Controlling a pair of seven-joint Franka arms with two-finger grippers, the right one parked.
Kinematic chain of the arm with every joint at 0, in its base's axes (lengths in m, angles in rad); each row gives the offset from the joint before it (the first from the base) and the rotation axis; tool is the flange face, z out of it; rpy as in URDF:
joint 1: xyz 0 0 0.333 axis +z
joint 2: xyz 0 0 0 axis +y
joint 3: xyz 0 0 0.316 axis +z
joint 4: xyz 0.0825 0 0 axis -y
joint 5: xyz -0.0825 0 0.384 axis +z
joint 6: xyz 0 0 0 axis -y
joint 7: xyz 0.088 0 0 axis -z
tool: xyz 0 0 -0.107 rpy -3.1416 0 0
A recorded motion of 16 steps. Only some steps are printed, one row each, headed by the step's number.
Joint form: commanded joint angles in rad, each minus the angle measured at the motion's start. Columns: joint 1, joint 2, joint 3, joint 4, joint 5, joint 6, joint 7.
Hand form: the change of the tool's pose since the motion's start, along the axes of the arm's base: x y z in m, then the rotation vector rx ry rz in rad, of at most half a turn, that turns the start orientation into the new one. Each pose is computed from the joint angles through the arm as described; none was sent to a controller.
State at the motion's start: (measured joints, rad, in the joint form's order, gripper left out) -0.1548 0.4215 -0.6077 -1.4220 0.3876 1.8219 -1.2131
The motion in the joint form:
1: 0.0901 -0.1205 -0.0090 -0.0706 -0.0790 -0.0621 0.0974
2: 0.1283 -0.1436 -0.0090 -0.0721 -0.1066 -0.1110 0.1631
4: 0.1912 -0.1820 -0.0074 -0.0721 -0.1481 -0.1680 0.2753
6: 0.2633 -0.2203 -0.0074 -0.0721 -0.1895 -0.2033 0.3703
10: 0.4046 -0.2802 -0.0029 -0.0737 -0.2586 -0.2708 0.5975
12: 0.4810 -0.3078 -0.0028 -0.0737 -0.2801 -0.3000 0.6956
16: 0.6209 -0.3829 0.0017 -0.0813 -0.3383 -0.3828 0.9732
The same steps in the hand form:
1: -0.0093 0.0465 0.0315 0.0236 0.0378 -0.0062
2: -0.0066 0.0693 0.0391 0.0385 0.0762 -0.0231
4: -0.0021 0.1054 0.0547 0.0449 0.1181 -0.0590
6: 0.0032 0.1435 0.0718 0.0326 0.1396 -0.0752
10: 0.0094 0.2192 0.0956 0.0099 0.1880 -0.1499
12: 0.0102 0.2591 0.1068 0.0028 0.2015 -0.1700
16: -0.0059 0.3266 0.1322 -0.0165 0.2441 -0.3029

